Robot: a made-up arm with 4 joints.
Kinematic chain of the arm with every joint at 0, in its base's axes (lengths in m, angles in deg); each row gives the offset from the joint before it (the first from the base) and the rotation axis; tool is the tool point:
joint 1: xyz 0 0 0.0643 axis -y
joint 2: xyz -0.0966 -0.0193 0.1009 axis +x
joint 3: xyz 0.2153 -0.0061 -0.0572 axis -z
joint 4: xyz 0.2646 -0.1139 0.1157 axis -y
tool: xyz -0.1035 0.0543 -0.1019
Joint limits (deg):
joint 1: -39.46..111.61
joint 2: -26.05..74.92
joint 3: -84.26..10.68
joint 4: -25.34..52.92
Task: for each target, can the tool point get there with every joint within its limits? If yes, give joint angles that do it. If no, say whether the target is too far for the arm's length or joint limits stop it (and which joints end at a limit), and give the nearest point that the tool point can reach.
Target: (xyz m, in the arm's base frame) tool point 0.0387 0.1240 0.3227
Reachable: yes | joints 83.93 -12.75 -65.73 25.07
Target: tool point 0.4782 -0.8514 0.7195
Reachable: no: too far | nearest point 0.2320 -0.1622 0.3822 | short by 0.806 m
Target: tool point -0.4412 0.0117 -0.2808
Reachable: no: joint limits stop it (at a limit: joint 1, joint 2, joint 3, joint 4) | nearest point -0.3915 0.1335 0.1312 | short by 0.432 m
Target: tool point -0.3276 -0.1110 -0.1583
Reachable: no: joint limits stop it (at a limit: joint 1, joint 2, joint 3, joint 4) | nearest point -0.2697 0.0002 0.1627 | short by 0.345 m
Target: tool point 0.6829 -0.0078 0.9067
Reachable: no: too far | nearest point 0.2682 0.0893 0.3952 | short by 0.666 m
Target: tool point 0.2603 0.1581 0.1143
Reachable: yes | joints -4.18 14.71 -66.86 23.31
